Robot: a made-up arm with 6 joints. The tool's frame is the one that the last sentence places.
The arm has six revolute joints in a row. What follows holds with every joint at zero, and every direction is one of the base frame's.
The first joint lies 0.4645 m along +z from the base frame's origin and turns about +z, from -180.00 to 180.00 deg.
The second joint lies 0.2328 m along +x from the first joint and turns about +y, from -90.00 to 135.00 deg.
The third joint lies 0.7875 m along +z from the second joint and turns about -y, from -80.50 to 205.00 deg.
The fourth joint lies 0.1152 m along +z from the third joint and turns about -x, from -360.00 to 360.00 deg.
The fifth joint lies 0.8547 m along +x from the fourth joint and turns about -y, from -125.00 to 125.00 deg.
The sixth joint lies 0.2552 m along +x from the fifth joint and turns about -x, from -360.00 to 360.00 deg.
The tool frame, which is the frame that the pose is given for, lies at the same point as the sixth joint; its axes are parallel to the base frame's.
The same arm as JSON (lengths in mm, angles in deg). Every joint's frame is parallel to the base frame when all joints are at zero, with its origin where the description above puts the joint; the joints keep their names.
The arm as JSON. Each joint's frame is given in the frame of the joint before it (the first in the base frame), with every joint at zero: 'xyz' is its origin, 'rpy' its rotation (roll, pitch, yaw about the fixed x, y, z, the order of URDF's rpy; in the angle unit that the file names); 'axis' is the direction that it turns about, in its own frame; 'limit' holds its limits. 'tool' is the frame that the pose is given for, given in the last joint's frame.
{"units": {"length": "mm", "angle": "deg"}, "joints": [{"name": "joint 1", "type": "revolute", "origin": {"xyz": [0.0, 0.0, 464.5], "rpy": [0.0, 0.0, 0.0]}, "axis": "+z", "limit": {"lower": -180.0, "upper": 180.0}}, {"name": "joint 2", "type": "revolute", "origin": {"xyz": [232.8, 0.0, 0.0], "rpy": [0.0, 0.0, 0.0]}, "axis": "+y", "limit": {"lower": -90.0, "upper": 135.0}}, {"name": "joint 3", "type": "revolute", "origin": {"xyz": [0.0, 0.0, 787.5], "rpy": [0.0, 0.0, 0.0]}, "axis": "-y", "limit": {"lower": -80.5, "upper": 205.0}}, {"name": "joint 4", "type": "revolute", "origin": {"xyz": [0.0, 0.0, 115.2], "rpy": [0.0, 0.0, 0.0]}, "axis": "-x", "limit": {"lower": -360.0, "upper": 360.0}}, {"name": "joint 5", "type": "revolute", "origin": {"xyz": [854.7, 0.0, 0.0], "rpy": [0.0, 0.0, 0.0]}, "axis": "-y", "limit": {"lower": -125.0, "upper": 125.0}}, {"name": "joint 6", "type": "revolute", "origin": {"xyz": [255.2, 0.0, 0.0], "rpy": [0.0, 0.0, 0.0]}, "axis": "-x", "limit": {"lower": -360.0, "upper": 360.0}}], "tool": {"origin": {"xyz": [0.0, 0.0, 0.0], "rpy": [0.0, 0.0, 0.0]}}}
